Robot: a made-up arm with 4 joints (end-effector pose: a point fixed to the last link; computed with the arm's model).
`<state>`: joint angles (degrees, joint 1 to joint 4).
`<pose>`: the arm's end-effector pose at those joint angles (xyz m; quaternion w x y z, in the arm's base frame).
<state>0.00 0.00 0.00 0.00</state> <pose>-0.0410 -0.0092 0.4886 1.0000 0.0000 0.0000 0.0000</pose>
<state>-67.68 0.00 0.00 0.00</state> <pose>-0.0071 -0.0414 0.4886 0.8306 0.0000 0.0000 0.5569</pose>
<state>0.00 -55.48 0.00 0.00</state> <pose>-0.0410 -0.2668 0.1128 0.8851 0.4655 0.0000 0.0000</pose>
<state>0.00 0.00 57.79 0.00</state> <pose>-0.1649 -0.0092 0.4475 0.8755 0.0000 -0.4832 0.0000</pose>
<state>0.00 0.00 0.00 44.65</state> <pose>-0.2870 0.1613 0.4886 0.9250 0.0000 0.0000 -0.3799</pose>
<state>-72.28 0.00 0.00 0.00</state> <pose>-0.0037 -0.0419 0.4886 0.8076 0.0000 0.0000 0.5898</pose>
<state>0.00 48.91 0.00 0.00</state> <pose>-0.0410 0.3953 0.5125 0.9103 -0.4140 0.0000 0.0000</pose>
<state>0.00 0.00 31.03 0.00</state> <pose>-0.1130 -0.0092 0.4823 0.9636 0.0000 -0.2675 0.0000</pose>
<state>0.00 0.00 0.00 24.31</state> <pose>-0.1919 0.0597 0.4886 0.9776 0.0000 0.0000 -0.2106</pose>
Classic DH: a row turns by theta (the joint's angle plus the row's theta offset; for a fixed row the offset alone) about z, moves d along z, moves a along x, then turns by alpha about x. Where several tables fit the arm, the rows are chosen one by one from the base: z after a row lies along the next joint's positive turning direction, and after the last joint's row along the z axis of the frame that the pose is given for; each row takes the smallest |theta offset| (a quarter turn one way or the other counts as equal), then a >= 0, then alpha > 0; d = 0 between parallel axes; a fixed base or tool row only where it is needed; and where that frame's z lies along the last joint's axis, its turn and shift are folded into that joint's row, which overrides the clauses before.
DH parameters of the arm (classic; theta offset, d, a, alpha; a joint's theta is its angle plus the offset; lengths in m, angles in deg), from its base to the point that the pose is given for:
base (fixed): 0 0 0 180
joint 1: -90 -0.0558 0.2193 90
joint 2: -90 0.0657 0.3 90
joint 3: -90 -0.1563 0.1093 90
joint 4: -77.6 0 -0.394 180
tool (fixed): -77.6 0.1328 0 0

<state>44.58 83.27 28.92 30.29</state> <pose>0.1890 0.5737 0.2280 0.6755 -0.6616 -0.1052 -0.3082</pose>
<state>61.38 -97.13 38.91 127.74</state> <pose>-0.2552 0.1575 0.4721 0.2985 -0.7123 -0.2024 0.6022</pose>
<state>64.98 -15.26 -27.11 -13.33</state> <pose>-0.0548 -0.1335 0.3459 0.8809 0.2468 0.0986 -0.3917</pose>
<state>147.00 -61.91 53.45 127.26</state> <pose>0.3280 -0.0292 0.5820 0.7187 -0.3865 0.4587 0.3516</pose>
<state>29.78 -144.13 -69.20 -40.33</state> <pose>0.3063 0.2075 -0.1153 0.2027 0.7415 -0.3067 0.5613</pose>
